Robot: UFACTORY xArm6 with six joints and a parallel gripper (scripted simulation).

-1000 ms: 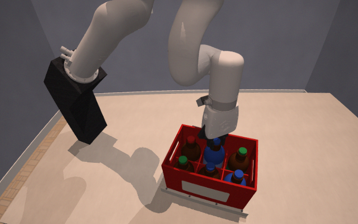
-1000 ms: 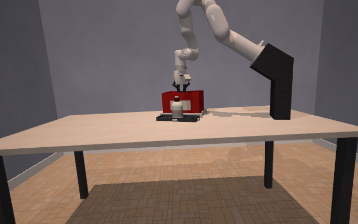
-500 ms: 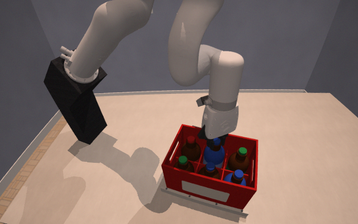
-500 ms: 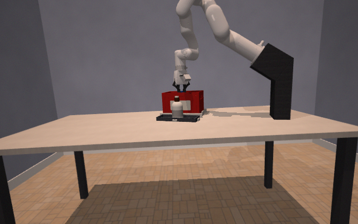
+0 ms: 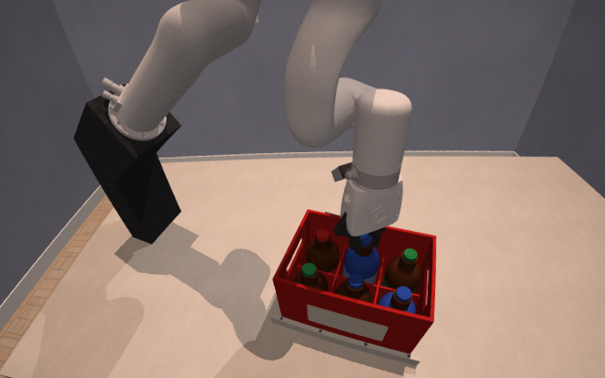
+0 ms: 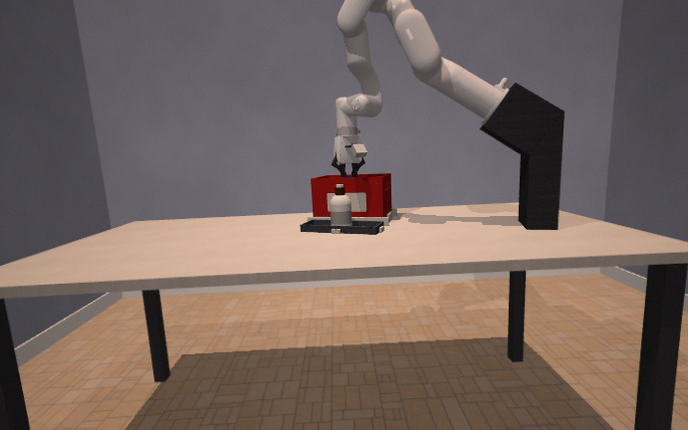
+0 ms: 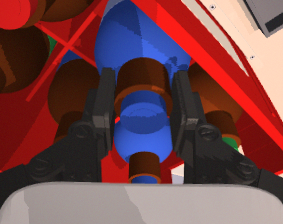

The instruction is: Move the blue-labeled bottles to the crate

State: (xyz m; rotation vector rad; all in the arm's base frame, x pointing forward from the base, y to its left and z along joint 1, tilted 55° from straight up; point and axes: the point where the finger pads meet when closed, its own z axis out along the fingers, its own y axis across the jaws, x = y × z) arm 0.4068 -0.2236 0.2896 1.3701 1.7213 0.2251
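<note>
Right now my hand is 30 mm past the crate, 30 mm to the left of it and 90 mm above it. Round my hand: dark tray (90 mm ahead, 110 mm to the left, 160 mm below); white-labeled bottle (90 mm ahead, 110 mm to the left, 90 mm below).
</note>
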